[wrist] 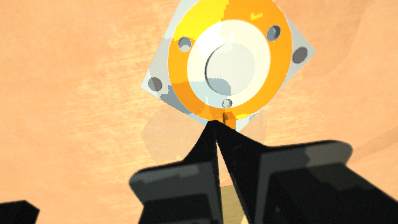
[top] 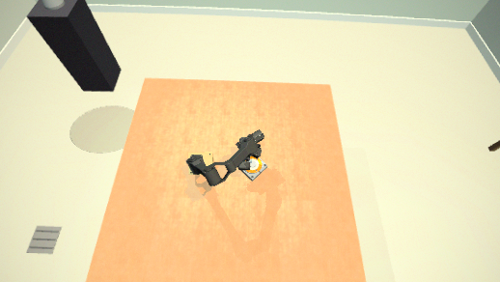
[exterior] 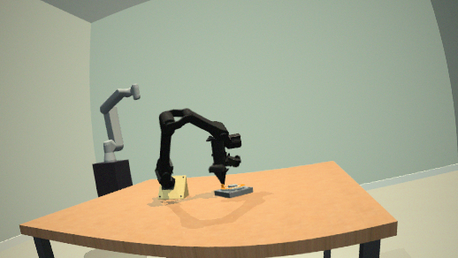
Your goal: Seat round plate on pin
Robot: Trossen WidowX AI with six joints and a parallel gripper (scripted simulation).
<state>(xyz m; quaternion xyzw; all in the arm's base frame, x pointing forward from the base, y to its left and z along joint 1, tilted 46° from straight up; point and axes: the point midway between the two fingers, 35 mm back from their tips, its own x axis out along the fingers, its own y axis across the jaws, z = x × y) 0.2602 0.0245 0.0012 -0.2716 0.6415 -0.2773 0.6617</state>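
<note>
Right now the square grey base is 5 cm ahead of my gripper tip, 2 cm to the right of it and 2 cm below it.
</note>
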